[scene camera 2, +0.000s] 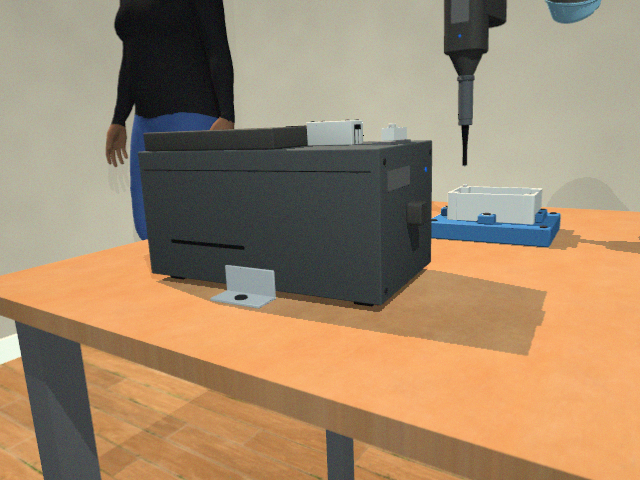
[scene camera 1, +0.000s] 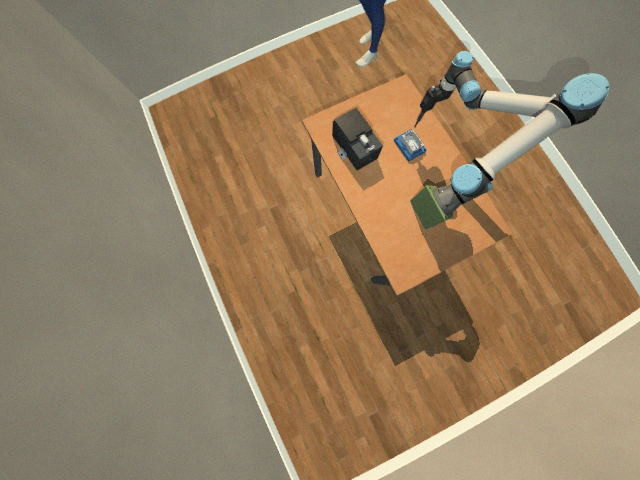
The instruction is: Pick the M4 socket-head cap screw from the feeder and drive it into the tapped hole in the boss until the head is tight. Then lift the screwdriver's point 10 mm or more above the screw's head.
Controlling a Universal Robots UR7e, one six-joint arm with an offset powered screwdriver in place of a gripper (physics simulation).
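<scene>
The screwdriver, my gripper [scene camera 1: 415, 126] [scene camera 2: 464, 165], points down with its slim black bit above the left rear part of the white housing [scene camera 1: 412, 140] [scene camera 2: 491, 206]. In scene camera 2 a gap shows between the bit's point and the housing's rim, and no screw is seen on the point. The housing sits in the blue fixture [scene camera 1: 401, 148] [scene camera 2: 491, 235]. The boss and its hole are hidden by the housing's walls; a tiny raised bit at the rear left corner is too small to tell. The dark screw feeder [scene camera 1: 355, 135] [scene camera 2: 258, 206] stands beside the fixture.
A small metal bracket [scene camera 1: 342, 153] [scene camera 2: 250, 281] stands at the feeder's side on the wooden table [scene camera 1: 387, 232] [scene camera 2: 330, 351]. The arm's base is on a green mount [scene camera 1: 429, 207]. A person [scene camera 1: 376, 23] [scene camera 2: 178, 67] stands beyond the table. White blocks [scene camera 2: 333, 132] rise from the feeder's top.
</scene>
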